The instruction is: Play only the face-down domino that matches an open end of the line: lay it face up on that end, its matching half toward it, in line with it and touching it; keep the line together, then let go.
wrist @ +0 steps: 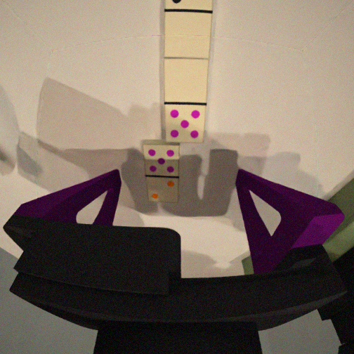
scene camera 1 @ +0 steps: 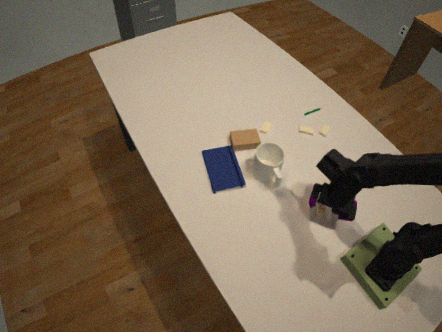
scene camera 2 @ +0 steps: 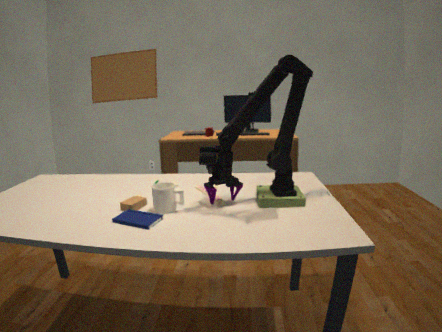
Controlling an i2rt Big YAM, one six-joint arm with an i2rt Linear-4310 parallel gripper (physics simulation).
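Places are measured from the arm's base along level axes (x ahead, y left, z up), in metres.
Pixels of known places: gripper, fingertip midpoint: (scene camera 1: 324, 211) (scene camera 2: 222, 202); arm's base, link origin: (scene camera 1: 385, 267) (scene camera 2: 282, 192).
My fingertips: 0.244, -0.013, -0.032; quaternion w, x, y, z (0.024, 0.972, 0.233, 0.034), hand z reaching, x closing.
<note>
For each thing: its top centre in the pictures, then the offset to it from my fingertips, as dx, dy, dz.
- white mug, top centre: (scene camera 1: 272, 158) (scene camera 2: 167, 185) +0.208, +0.049, +0.094
- green pen, top centre: (scene camera 1: 314, 110) +0.309, -0.317, +0.004
- wooden block, top centre: (scene camera 1: 245, 136) (scene camera 2: 133, 200) +0.357, +0.017, +0.028
- blue notebook, top centre: (scene camera 1: 223, 167) (scene camera 2: 137, 217) +0.316, +0.146, +0.011
In the wrist view, a line of cream dominoes (wrist: 185, 80) runs down from the top edge; its near end half shows five magenta pips, with a blank half behind it. A face-up domino (wrist: 161, 172) lies at that end, its five-pip magenta half toward the line and its two-pip orange half away. It is roughly parallel to the line but offset to the left, its far edge close to the line's end; whether they touch is unclear. My gripper (scene camera 1: 331, 212) (scene camera 2: 223, 201) (wrist: 178, 175) is open, its purple fingers apart on either side of this domino, nothing between them gripped.
Three cream pieces (scene camera 1: 266, 127) (scene camera 1: 306, 130) (scene camera 1: 324, 130) lie apart beyond the white mug (scene camera 1: 270, 156) (scene camera 2: 165, 198). A green pen (scene camera 1: 312, 111), wooden block (scene camera 1: 245, 140) (scene camera 2: 133, 203) and blue notebook (scene camera 1: 223, 169) (scene camera 2: 137, 218) lie on the table. The green arm base (scene camera 1: 361, 252) (scene camera 2: 281, 201) is nearby.
</note>
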